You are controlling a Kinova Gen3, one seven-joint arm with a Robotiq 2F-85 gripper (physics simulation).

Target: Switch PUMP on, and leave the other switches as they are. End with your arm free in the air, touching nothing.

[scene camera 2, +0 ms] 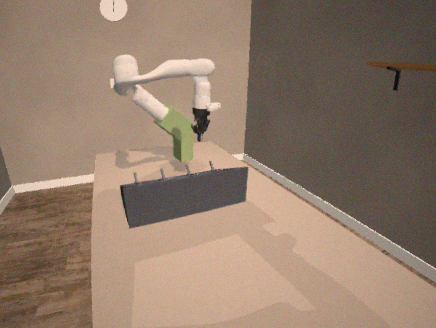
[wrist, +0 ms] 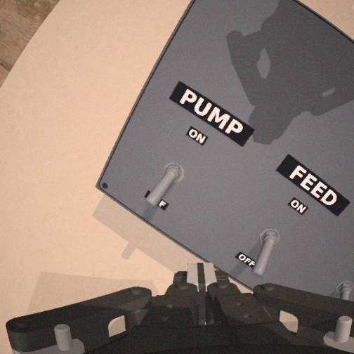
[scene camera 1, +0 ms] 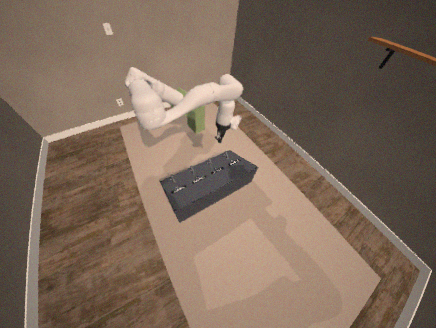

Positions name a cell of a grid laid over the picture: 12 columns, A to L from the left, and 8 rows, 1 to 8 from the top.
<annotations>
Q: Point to a dark grey switch panel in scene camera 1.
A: At F5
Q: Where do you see a dark grey switch panel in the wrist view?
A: At I3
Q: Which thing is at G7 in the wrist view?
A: My gripper.
</annotations>
